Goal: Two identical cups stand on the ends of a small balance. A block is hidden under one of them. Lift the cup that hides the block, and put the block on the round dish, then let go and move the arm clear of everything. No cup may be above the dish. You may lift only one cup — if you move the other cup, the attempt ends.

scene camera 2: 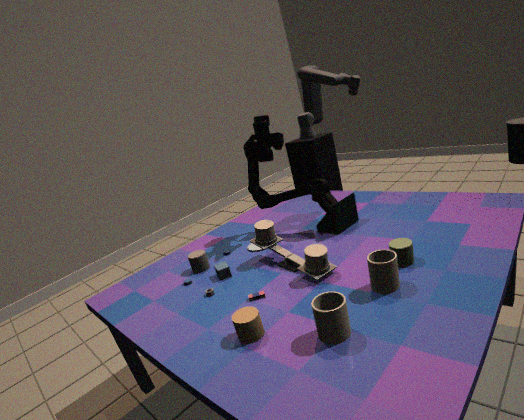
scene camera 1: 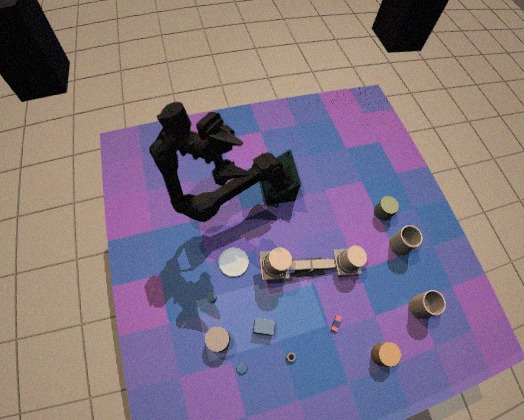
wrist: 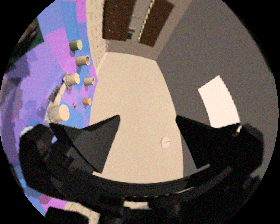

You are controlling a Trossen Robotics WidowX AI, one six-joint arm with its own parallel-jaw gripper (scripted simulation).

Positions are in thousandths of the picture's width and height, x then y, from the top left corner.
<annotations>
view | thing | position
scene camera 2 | my gripper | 501,320
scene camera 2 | balance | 520,585
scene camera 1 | my gripper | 469,380
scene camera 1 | balance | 615,627
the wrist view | my gripper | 534,525
</annotations>
